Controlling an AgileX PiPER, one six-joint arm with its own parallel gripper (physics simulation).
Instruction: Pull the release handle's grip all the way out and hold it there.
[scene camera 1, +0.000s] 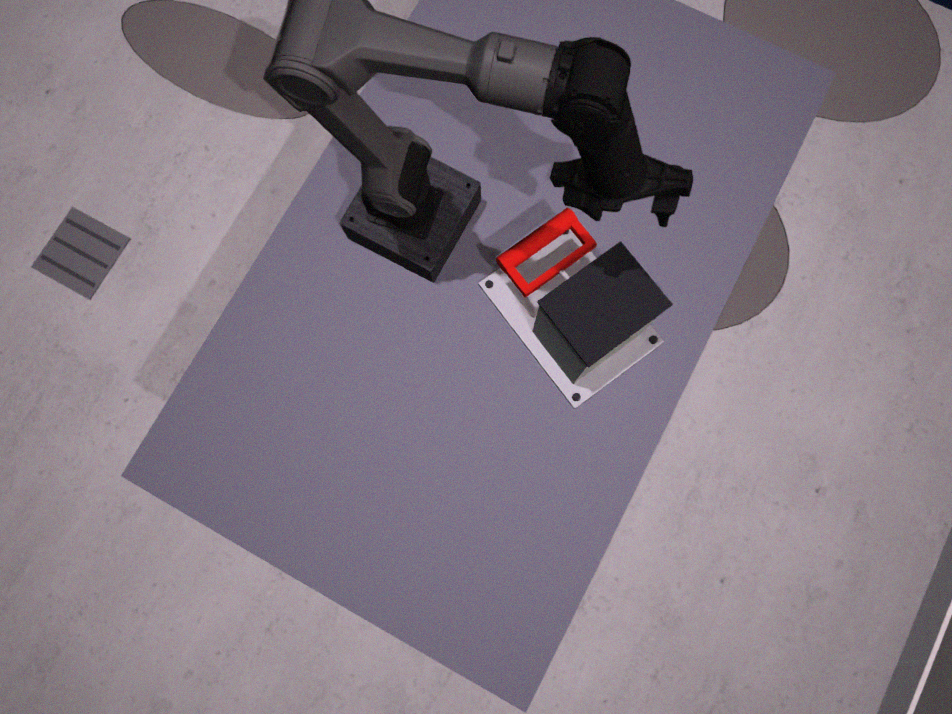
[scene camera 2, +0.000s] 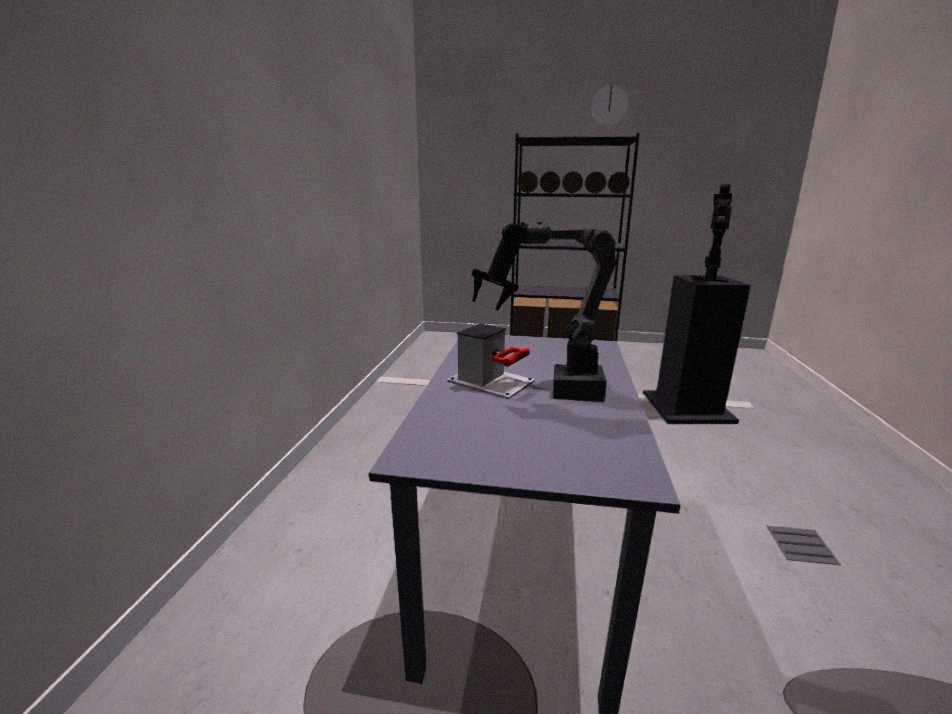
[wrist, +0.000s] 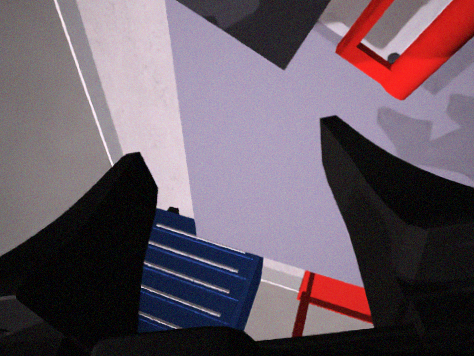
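Observation:
The release handle's red grip (scene camera 1: 538, 240) (scene camera 2: 523, 354) (wrist: 430, 50) is a rectangular loop on the arm-base side of a dark-topped grey housing (scene camera 1: 607, 299) (scene camera 2: 472, 357) (wrist: 270, 30). A short gap with a thin light rod shows between them. The housing stands on a white base plate (scene camera 1: 547, 361) (scene camera 2: 503, 386). My gripper (scene camera 1: 630, 219) (scene camera 2: 487, 303) (wrist: 232, 155) is open and empty, with its fingers wide apart. It hangs above the housing's height, pointing down, beyond the grip's upper right end in scene camera 1. It touches neither grip nor housing.
The arm's square base (scene camera 1: 457, 222) (scene camera 2: 579, 386) stands near the grip on the grey-purple table (scene camera 1: 369, 461) (scene camera 2: 530, 453). Off the table are a blue slatted object (wrist: 200, 270), a red-edged object (wrist: 340, 295), a shelf rack (scene camera 2: 576, 141) and a black pedestal (scene camera 2: 703, 345) with another arm.

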